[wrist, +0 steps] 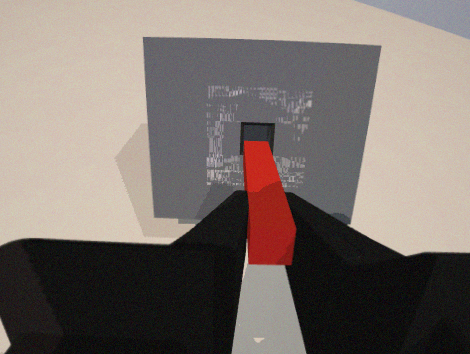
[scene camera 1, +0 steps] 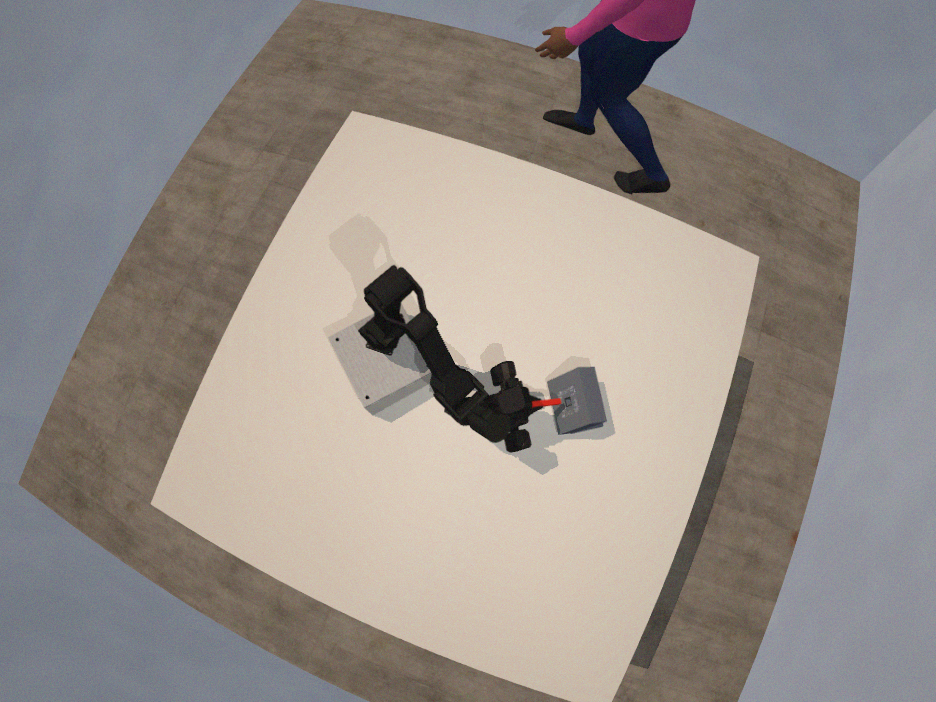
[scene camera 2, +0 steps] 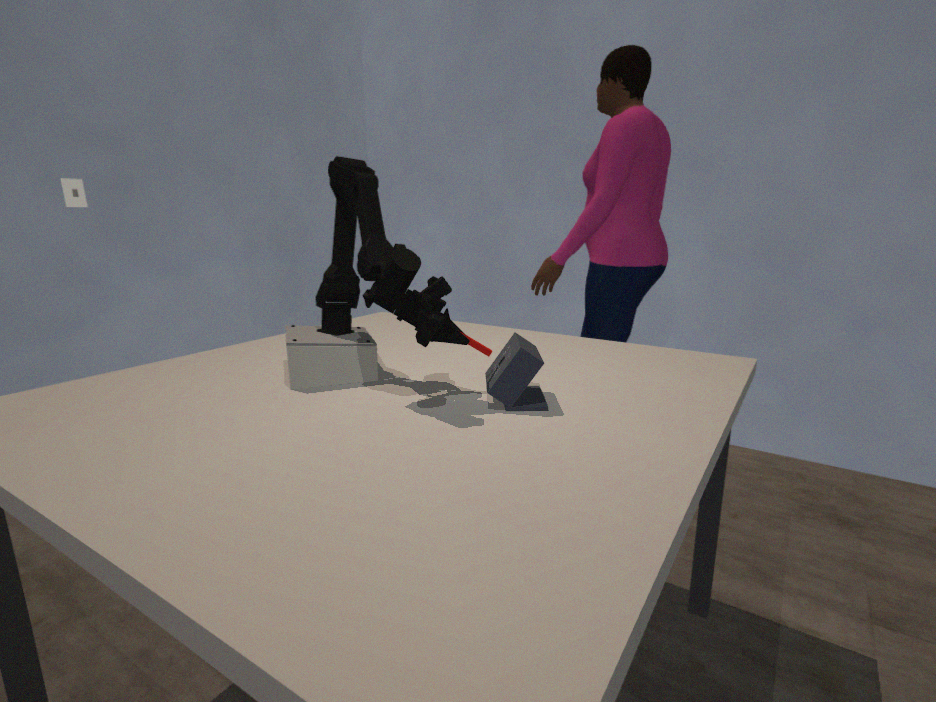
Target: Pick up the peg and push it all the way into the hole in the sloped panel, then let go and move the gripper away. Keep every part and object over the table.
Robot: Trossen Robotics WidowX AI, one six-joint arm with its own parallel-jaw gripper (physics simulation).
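Places are measured from the arm's base along level axes (x right, y back, z down), in millimetres.
Pixels of known places: gripper, fingertip midpoint: (wrist: 262,203) (scene camera 1: 541,403) (scene camera 2: 468,342); arm's base, origin of the base link: (scene camera 1: 383,339) (scene camera 2: 335,331).
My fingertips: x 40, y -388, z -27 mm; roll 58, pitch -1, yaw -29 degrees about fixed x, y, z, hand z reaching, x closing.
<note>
Ahead of a thing's pixels: the offset from my fingertips to its middle. "spot": to the spot under its first point. Level surfaces: height alone.
The red square peg @(dx -5, dy -9, dz +3 mm) (scene camera 1: 548,402) (scene camera 2: 479,346) (wrist: 269,215) is held between the fingertips of my gripper (scene camera 1: 534,403) (scene camera 2: 466,341) (wrist: 262,203), which is shut on it. The peg slants down and forward toward the grey sloped panel @(dx -44, dy -84, dz +59 mm) (scene camera 1: 590,404) (scene camera 2: 517,371) (wrist: 185,100). In the scene camera 2 view its tip is in the air a little in front of the panel face. In the wrist view the tip covers the lower part of the dark square hole @(spot: dx -31, dy -59, dz +50 mm) (scene camera 1: 567,402) (wrist: 257,131), whose upper part shows above it. The gripper is in front of the panel.
The arm's grey base block (scene camera 1: 362,377) (scene camera 2: 331,364) stands on the pale table @(dz +122 mm) (scene camera 1: 423,544) (scene camera 2: 362,513), behind the gripper. A person in a pink top (scene camera 1: 650,18) (scene camera 2: 631,188) stands beyond the table edge. The panel stands nearer the table's right side in the scene camera 1 view.
</note>
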